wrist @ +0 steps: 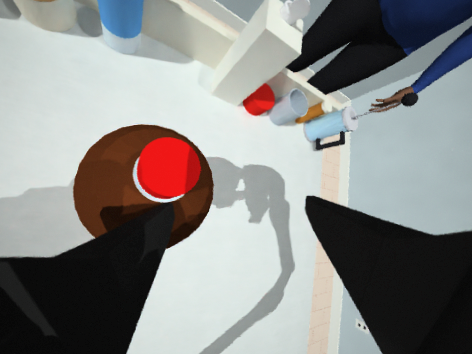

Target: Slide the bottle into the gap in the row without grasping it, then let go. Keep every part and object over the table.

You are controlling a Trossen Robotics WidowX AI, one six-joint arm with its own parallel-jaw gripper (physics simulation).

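Places are measured from the arm's base along level axes (x ahead, y right, z down), in millimetres.
Where they show: gripper, fingertip midpoint: (240,206).
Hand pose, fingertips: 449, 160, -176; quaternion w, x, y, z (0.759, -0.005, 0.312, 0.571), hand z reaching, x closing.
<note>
After its pixels a point has its place, as x, y, z.
A brown round bottle (107,170) @[461, 87, -145] with a red cap (170,167) @[464, 116, -178] stands on the white table, left of centre in the wrist view, seen from above. My gripper (240,206) @[449, 159, -177] is open, with nothing between its fingers. Its left fingertip overlaps the near right side of the bottle in view; whether it touches cannot be told. The right finger is well off to the right. The row runs along the back: a blue-and-white bottle (121,25) @[717, 37, 52], then a gap, then a white carton (257,52) @[703, 245, -46] with a white cap.
A pale jar (49,14) @[711, -66, 87] stands at the top left. Past the carton are a red object (259,99) @[715, 344, 80], a grey cup (289,107) @[705, 416, 45], an orange bottle (310,113) @[734, 523, 64] and a light blue mug (327,125) @[705, 574, 41]. A low cream ledge (187,36) @[778, 145, 73] runs behind the row. A person stands beyond.
</note>
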